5 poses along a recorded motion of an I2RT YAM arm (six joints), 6.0 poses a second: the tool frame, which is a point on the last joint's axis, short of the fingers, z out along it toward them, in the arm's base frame.
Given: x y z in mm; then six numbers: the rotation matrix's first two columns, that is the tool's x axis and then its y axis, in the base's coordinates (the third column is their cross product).
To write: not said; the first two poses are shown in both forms.
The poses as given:
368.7, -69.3, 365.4, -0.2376, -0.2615, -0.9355, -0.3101, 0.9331, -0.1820
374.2, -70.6, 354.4, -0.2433, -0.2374, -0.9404, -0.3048, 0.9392, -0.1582
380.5, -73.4, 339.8, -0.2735, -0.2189, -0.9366, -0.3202, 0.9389, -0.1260
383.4, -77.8, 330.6, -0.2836, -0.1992, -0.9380, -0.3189, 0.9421, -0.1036
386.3, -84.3, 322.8, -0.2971, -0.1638, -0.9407, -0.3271, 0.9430, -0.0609
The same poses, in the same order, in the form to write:
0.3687, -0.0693, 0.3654, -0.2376, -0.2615, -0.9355, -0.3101, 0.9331, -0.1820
0.3742, -0.0706, 0.3544, -0.2433, -0.2374, -0.9404, -0.3048, 0.9392, -0.1582
0.3805, -0.0734, 0.3398, -0.2735, -0.2189, -0.9366, -0.3202, 0.9389, -0.1260
0.3834, -0.0778, 0.3306, -0.2836, -0.1992, -0.9380, -0.3189, 0.9421, -0.1036
0.3863, -0.0843, 0.3228, -0.2971, -0.1638, -0.9407, -0.3271, 0.9430, -0.0609

